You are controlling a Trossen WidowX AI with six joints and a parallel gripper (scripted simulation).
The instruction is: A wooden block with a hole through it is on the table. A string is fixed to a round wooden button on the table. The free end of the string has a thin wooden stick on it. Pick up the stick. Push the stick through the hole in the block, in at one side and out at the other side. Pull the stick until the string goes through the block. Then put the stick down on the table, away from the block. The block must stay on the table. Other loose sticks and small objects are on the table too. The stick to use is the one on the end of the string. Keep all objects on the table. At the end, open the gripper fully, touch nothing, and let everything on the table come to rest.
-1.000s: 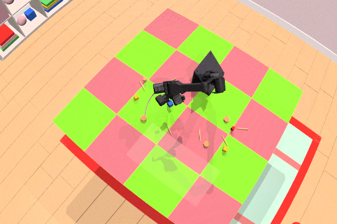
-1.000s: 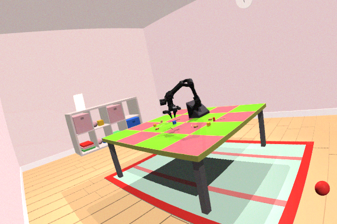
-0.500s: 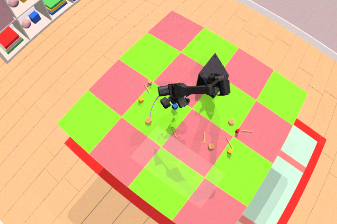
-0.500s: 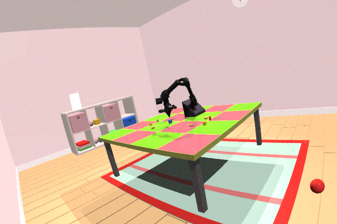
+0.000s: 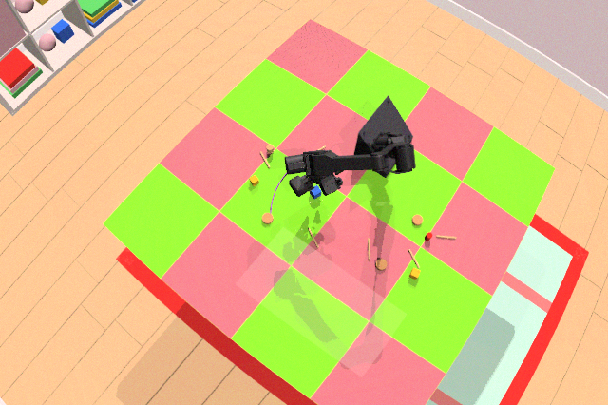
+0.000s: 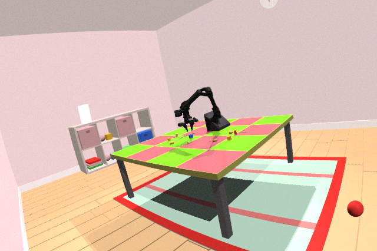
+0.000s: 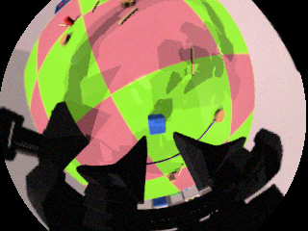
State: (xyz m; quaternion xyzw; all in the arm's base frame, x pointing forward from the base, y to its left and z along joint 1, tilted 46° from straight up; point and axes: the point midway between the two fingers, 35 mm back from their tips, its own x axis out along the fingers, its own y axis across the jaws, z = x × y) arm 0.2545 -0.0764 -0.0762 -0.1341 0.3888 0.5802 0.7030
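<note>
Right now my gripper tip is 4 cm above the blue block. Also, from my gripper tip: round wooden button: 18 cm ahead, 8 cm to the right, 5 cm below; red bead: 43 cm to the left, 8 cm behind, 4 cm below; wooden block: 24 cm to the right, 5 cm below, 5 cm behind.
</note>
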